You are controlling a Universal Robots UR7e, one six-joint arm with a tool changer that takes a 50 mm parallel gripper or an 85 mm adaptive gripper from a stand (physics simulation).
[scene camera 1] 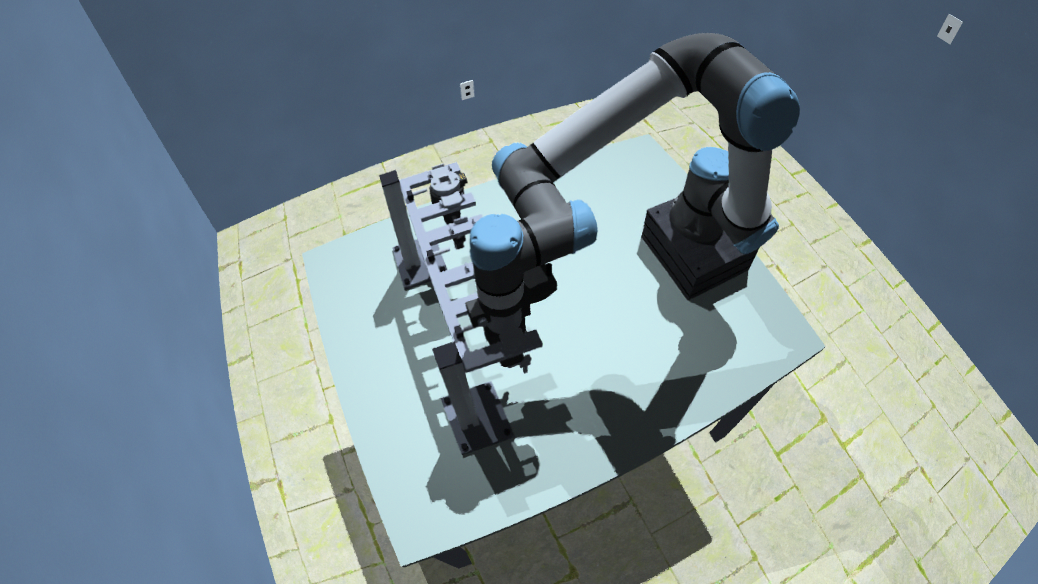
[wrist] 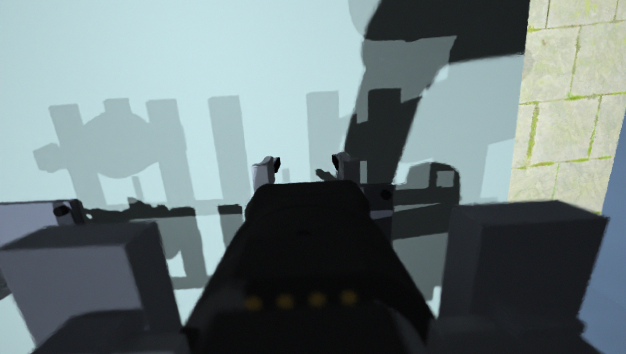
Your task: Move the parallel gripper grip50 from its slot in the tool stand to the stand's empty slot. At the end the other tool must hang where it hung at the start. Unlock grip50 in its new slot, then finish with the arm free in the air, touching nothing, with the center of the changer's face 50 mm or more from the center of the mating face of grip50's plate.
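Observation:
The tool stand is a grey rail with prongs on two posts. The dark parallel gripper grip50 is on the arm's changer, upright at the stand's near end. In the wrist view its body lies between two stand prongs, one on each side. Its fingers are open, apart and empty, pointing down. Whether its plate rests on the prongs is hidden by the wrist. The other tool, with a round grey plate, hangs in the slot at the stand's far end.
The stand's posts have dark feet on the pale table. Prongs of the middle slots lie between the wrist and the other tool. The arm's base stands at the right. Arm and stand shadows fall on the table.

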